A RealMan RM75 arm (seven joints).
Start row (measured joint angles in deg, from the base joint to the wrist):
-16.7 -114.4 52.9 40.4 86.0 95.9 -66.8
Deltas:
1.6 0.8 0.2 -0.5 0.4 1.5 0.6
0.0 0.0 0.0 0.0 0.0 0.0 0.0
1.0 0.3 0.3 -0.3 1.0 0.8 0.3
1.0 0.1 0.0 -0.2 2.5 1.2 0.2
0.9 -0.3 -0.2 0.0 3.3 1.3 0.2
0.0 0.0 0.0 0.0 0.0 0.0 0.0
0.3 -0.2 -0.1 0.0 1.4 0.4 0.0
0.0 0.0 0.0 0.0 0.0 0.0 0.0
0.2 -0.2 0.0 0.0 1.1 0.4 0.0
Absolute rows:
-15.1 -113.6 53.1 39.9 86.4 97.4 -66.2
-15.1 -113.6 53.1 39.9 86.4 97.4 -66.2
-14.1 -113.3 53.4 39.6 87.4 98.2 -65.9
-13.1 -113.2 53.4 39.4 89.9 99.4 -65.7
-12.2 -113.5 53.2 39.4 93.2 100.7 -65.5
-12.2 -113.5 53.2 39.4 93.2 100.7 -65.5
-11.9 -113.7 53.1 39.4 94.6 101.1 -65.5
-11.9 -113.7 53.1 39.4 94.6 101.1 -65.5
-11.7 -113.9 53.1 39.4 95.7 101.5 -65.5

